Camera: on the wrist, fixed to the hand. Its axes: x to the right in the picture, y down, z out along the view.
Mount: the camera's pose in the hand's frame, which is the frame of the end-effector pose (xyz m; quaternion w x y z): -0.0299 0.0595 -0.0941 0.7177 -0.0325 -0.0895 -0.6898
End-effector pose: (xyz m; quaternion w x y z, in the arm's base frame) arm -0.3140 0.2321 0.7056 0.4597 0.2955 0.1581 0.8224
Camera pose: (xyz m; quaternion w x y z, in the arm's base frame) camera -0.4008 0.1764 0.6541 0.9210 0.1617 0.2494 0.2518
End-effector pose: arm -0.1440 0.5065 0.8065 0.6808 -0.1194 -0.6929 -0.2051
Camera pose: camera -0.0320 0.5207 0.7830 0.2813 0.3518 -0.6340 -0.6287
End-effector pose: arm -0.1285 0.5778 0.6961 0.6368 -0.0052 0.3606 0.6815
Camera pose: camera -0.2173 0.5093 0.6693 0.9592 -0.2122 0.1761 0.0620
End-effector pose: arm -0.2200 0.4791 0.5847 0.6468 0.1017 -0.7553 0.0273
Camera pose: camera -0.1356 0.5571 0.5759 0.4188 0.5754 -0.5307 -0.4602
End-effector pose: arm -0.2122 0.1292 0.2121 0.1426 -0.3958 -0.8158 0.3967
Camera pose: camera -0.1097 0.1789 0.2300 0.2901 0.3096 -0.8842 0.1953
